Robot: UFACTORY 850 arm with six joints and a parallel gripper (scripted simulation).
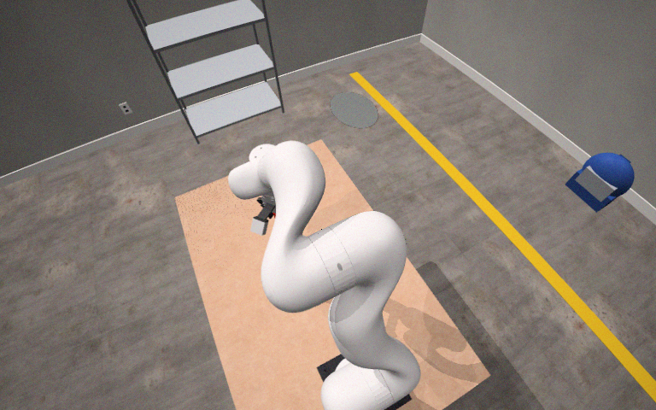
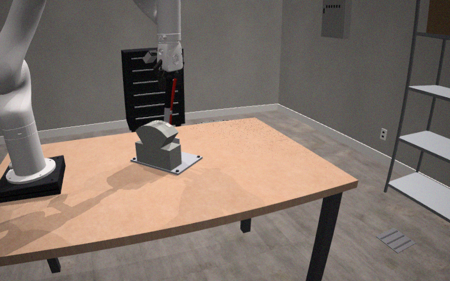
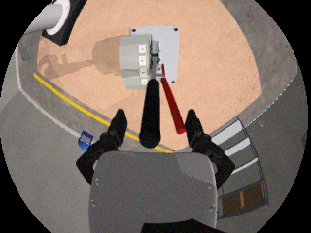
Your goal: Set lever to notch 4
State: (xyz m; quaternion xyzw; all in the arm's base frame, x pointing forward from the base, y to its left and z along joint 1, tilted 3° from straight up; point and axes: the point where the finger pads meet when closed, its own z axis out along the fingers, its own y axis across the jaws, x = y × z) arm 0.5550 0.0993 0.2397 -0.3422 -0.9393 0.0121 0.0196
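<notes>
The red bar is 110 mm below my hand and 20 mm to the left of it.
</notes>
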